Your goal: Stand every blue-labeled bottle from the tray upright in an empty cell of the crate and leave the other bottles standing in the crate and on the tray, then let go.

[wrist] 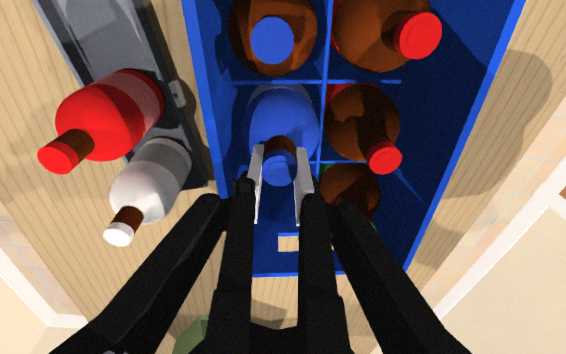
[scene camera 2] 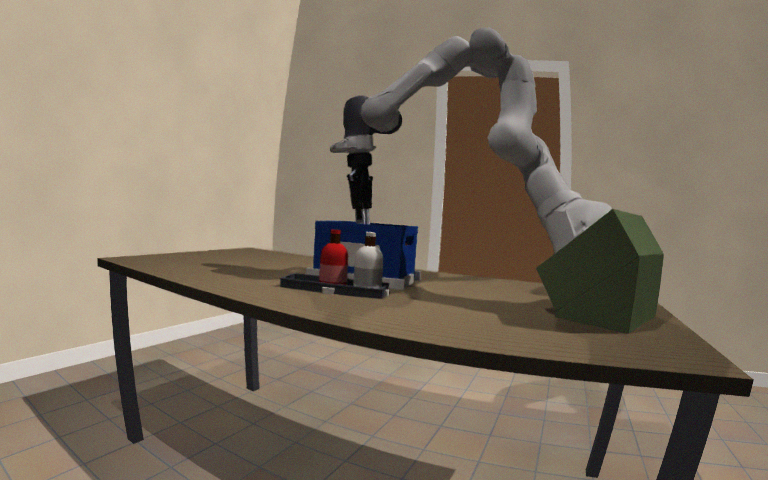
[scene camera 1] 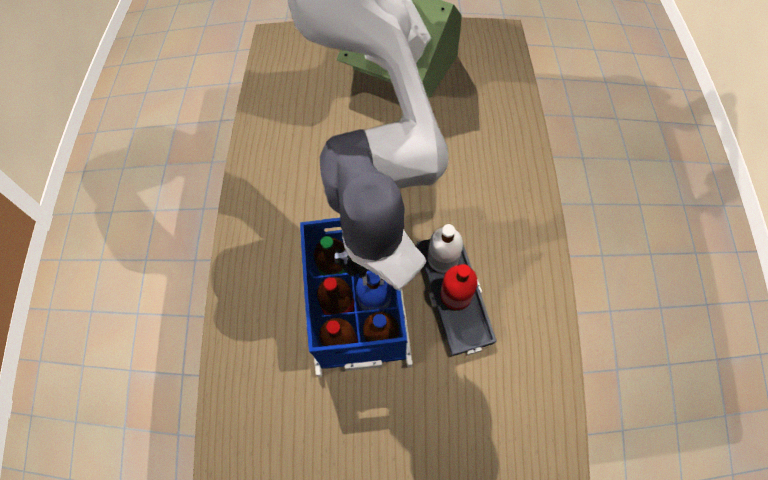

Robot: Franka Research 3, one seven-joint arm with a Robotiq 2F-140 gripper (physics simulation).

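The blue-labeled bottle (scene camera 1: 372,293) (wrist: 283,120) is down inside the middle cell on the tray side of the blue crate (scene camera 1: 306,283) (scene camera 2: 393,249) (wrist: 206,100), and looks about upright. My gripper (scene camera 1: 373,278) (scene camera 2: 363,219) (wrist: 279,160) is shut on its neck just below the blue cap. The crate wall hides the bottle in scene camera 2, and its base is hidden. A red-labeled bottle (scene camera 1: 458,287) (scene camera 2: 334,263) (wrist: 105,117) and a white-labeled bottle (scene camera 1: 445,249) (scene camera 2: 368,266) (wrist: 152,182) stand on the dark tray (scene camera 1: 471,333) (scene camera 2: 351,290) (wrist: 105,30).
In the crate stand brown bottles: one blue-capped (scene camera 1: 378,323) (wrist: 272,40) beside the held bottle's cell, two red-capped (scene camera 1: 330,285) (scene camera 1: 333,328) and one green-capped (scene camera 1: 326,243) in the far row. The cell toward the robot base, beside the green-capped bottle, is partly hidden by the arm.
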